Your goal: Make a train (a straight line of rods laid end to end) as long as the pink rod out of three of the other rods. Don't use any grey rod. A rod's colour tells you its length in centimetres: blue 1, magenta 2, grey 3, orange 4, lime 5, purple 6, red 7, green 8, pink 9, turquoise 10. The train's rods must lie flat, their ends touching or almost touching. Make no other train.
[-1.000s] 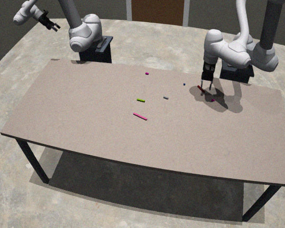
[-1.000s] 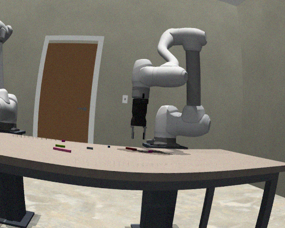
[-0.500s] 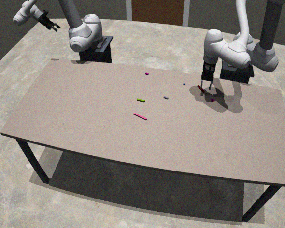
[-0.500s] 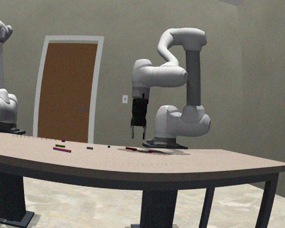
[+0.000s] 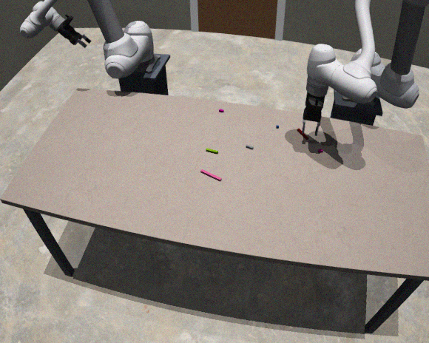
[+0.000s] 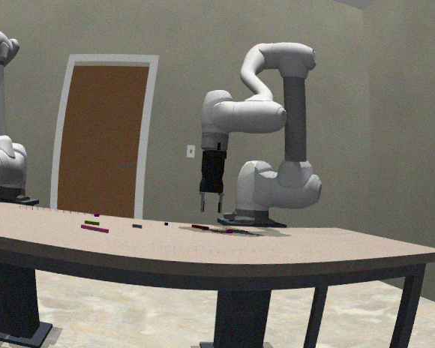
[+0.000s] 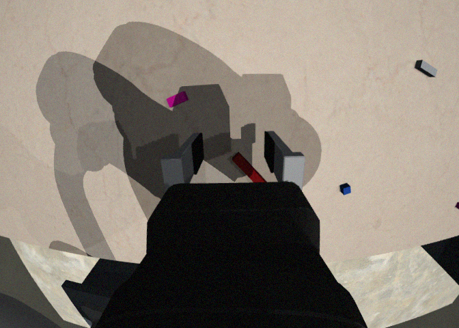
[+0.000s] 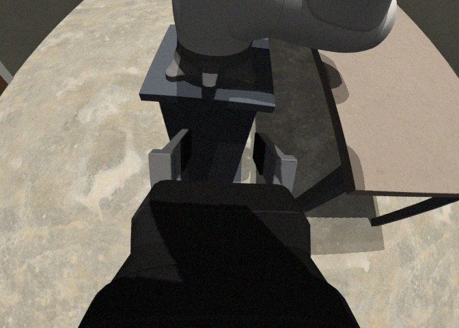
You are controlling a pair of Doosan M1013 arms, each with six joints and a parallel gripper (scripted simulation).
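Observation:
My left gripper is now 240 mm to the left of the grey rod, 80 mm short of it and 70 mm above it. From my left hand the other things lie so: blue rod (140 mm to the right, 70 mm below, 70 mm behind); then lime rod (390 mm to the right, 140 mm ahead, 70 mm below); then red rod (70 mm below, 50 mm behind, 20 mm to the right).

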